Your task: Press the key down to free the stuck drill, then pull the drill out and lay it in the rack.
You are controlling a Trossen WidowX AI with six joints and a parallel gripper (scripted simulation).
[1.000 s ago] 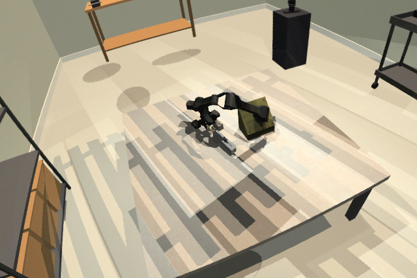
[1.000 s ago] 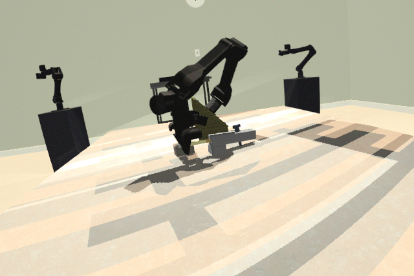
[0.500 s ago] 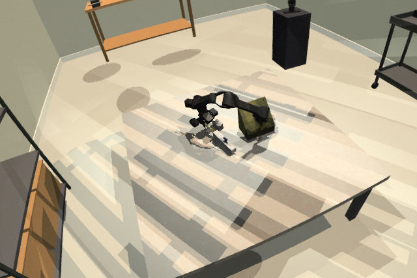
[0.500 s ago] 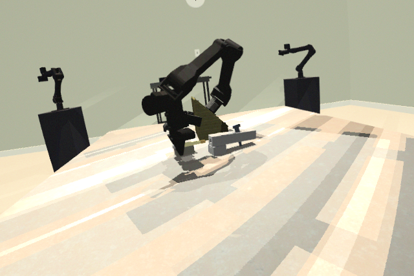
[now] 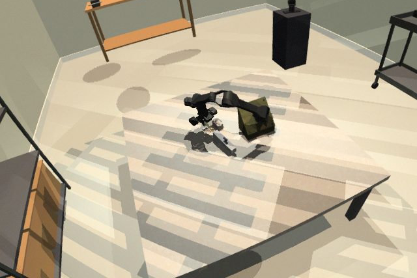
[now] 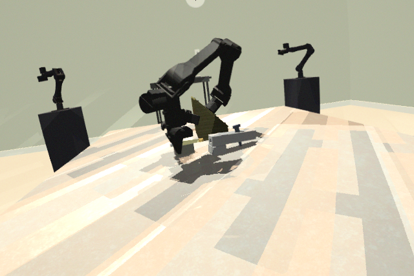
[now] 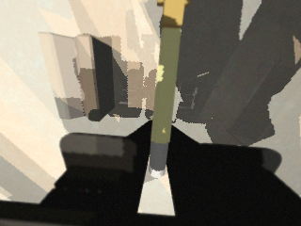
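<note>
Now: the grey rack 8 cm behind my gripper tip, 2 cm to the left of it and 1 cm below it. The rest, counted from my gripper tip: grey housing block 19 cm to the left, 6 cm behind; then drill 4 cm to the left, 3 cm above, 1 cm behind; then dark blue t-shaped piece 22 cm to the left, 6 cm behind, 2 cm above.
</note>
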